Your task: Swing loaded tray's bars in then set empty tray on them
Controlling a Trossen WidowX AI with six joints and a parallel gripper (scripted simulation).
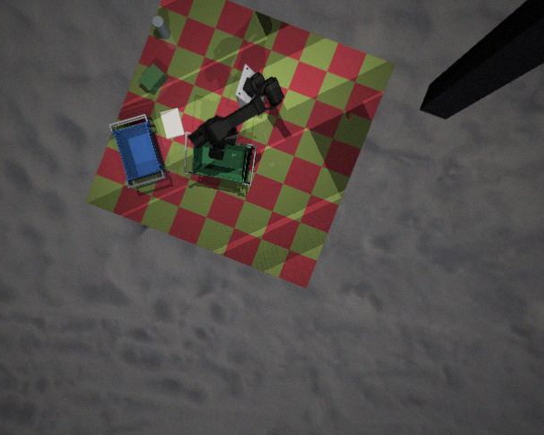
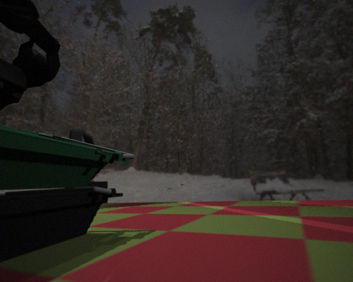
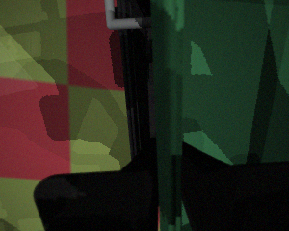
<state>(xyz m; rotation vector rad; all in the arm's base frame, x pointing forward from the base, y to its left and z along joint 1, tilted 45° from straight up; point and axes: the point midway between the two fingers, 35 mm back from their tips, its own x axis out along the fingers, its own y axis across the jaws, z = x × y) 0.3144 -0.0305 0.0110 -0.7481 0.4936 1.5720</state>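
Now: the green tray 8 cm ahead of my gripper tip, 1 cm to the left of it and 1 cm above it. Also, from my gripper tip: cream block (35 cm to the right, 12 cm below, 4 cm behind); green block (51 cm to the right, 22 cm behind, 10 cm below).
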